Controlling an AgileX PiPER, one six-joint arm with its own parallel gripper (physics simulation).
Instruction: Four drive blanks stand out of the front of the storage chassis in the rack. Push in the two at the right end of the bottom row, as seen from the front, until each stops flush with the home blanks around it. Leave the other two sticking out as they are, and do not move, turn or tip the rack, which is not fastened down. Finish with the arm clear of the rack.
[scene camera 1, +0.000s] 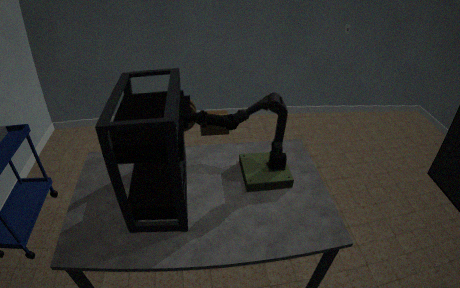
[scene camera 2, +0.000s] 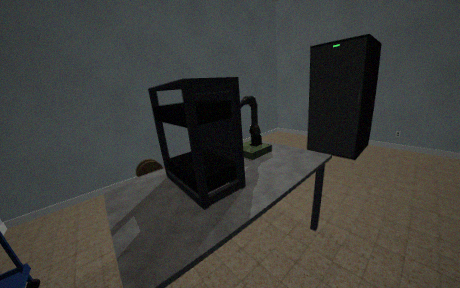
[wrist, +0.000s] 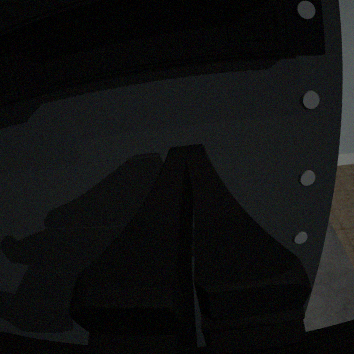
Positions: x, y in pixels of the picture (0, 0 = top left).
Scene:
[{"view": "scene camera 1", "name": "dark rack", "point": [148, 129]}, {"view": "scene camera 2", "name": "dark rack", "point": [213, 120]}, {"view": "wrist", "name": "my gripper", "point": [188, 164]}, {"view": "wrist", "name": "dark rack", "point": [99, 99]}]

